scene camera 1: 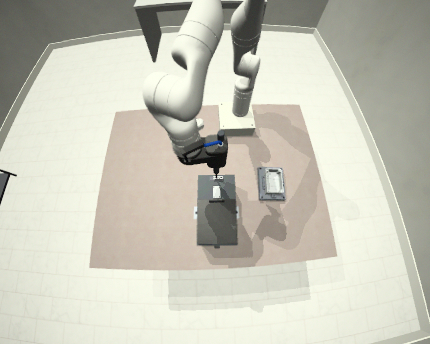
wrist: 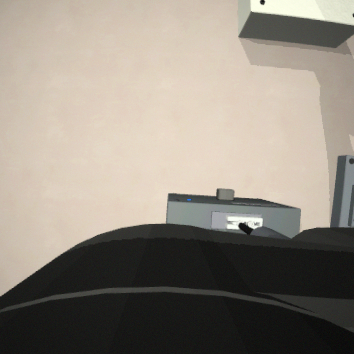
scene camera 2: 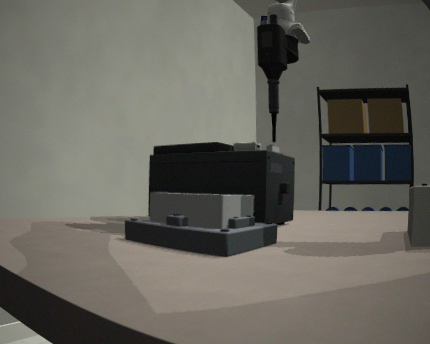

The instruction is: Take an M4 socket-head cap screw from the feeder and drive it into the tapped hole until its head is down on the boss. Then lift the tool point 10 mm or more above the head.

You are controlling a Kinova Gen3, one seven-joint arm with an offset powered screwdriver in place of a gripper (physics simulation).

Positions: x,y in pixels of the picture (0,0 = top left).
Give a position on a grey fixture plate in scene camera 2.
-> At 210,241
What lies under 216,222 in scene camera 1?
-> A dark cover.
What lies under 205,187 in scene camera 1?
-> A dark screw feeder.
